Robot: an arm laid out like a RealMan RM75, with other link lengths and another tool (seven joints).
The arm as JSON. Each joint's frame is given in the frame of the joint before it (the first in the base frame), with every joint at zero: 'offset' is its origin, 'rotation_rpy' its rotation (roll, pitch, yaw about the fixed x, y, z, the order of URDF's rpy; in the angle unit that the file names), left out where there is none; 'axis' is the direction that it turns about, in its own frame. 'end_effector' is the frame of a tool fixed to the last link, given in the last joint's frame.
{
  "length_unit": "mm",
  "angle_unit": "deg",
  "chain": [
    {
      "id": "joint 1",
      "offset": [
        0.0,
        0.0,
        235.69
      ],
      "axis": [
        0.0,
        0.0,
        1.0
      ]
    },
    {
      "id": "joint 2",
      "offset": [
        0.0,
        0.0,
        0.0
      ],
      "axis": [
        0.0,
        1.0,
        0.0
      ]
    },
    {
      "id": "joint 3",
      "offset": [
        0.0,
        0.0,
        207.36
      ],
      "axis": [
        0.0,
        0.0,
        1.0
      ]
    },
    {
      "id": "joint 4",
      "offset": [
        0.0,
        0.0,
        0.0
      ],
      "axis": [
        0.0,
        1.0,
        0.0
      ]
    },
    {
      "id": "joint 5",
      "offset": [
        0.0,
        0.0,
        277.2
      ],
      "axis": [
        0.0,
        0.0,
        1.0
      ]
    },
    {
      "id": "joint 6",
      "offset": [
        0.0,
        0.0,
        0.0
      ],
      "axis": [
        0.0,
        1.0,
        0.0
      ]
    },
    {
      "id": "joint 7",
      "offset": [
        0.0,
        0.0,
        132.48
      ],
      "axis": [
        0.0,
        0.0,
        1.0
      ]
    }
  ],
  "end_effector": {
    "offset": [
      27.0,
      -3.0,
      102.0
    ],
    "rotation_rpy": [
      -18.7,
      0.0,
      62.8
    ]
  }
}
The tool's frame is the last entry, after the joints.
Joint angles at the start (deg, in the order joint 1, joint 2, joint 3, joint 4, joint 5, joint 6, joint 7):
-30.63, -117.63, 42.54, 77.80, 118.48, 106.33, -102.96
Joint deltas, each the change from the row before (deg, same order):
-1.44, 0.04, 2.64, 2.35, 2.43, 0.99, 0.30
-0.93, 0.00, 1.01, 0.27, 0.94, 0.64, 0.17
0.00, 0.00, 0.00, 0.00, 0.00, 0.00, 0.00
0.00, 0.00, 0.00, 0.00, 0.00, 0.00, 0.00
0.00, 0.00, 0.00, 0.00, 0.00, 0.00, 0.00
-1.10, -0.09, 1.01, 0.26, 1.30, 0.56, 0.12
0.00, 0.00, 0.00, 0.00, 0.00, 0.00, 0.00
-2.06, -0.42, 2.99, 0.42, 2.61, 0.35, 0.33
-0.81, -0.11, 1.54, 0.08, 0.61, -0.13, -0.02
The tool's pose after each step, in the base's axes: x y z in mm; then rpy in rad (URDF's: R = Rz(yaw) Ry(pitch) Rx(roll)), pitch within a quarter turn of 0, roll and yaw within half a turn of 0. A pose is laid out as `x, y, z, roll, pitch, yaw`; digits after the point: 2 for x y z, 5 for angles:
-98.17, 398.62, 71.84, 3.11418, 0.10108, -0.90561
-92.75, 396.71, 66.53, 3.08085, 0.10014, -0.93211
-92.75, 396.71, 66.53, 3.08085, 0.10014, -0.93211
-92.75, 396.71, 66.53, 3.08085, 0.10014, -0.93211
-92.75, 396.71, 66.53, 3.08085, 0.10014, -0.93211
-87.52, 395.35, 60.71, 3.04486, 0.10143, -0.95739
-87.52, 395.35, 60.71, 3.04486, 0.10143, -0.95739
-76.37, 392.98, 44.90, 2.96911, 0.10384, -1.01364
-70.32, 392.06, 37.90, 2.94207, 0.10163, -1.03868

